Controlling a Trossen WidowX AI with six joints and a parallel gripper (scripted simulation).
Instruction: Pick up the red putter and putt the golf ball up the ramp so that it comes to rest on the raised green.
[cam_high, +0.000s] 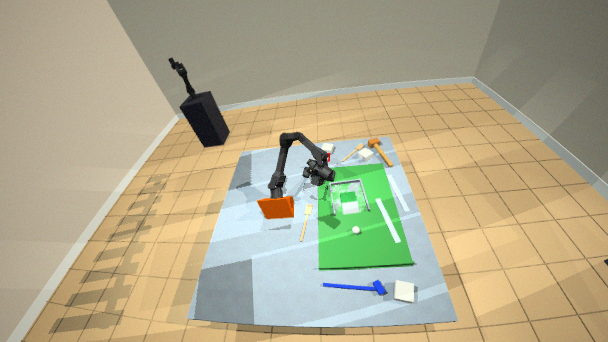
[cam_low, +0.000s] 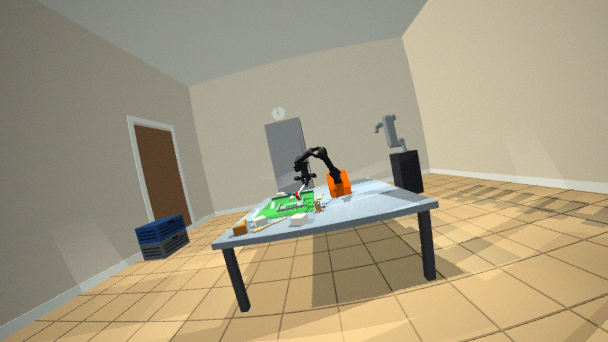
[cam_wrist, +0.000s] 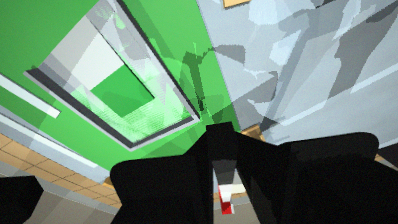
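Right now the red putter is 2 cm ahead of my gripper tip and 11 cm to the left of it. Round my gripper tip: blue putter: 14 cm ahead, 59 cm to the right, 13 cm below; green mat: 20 cm ahead, 14 cm to the right, 14 cm below.
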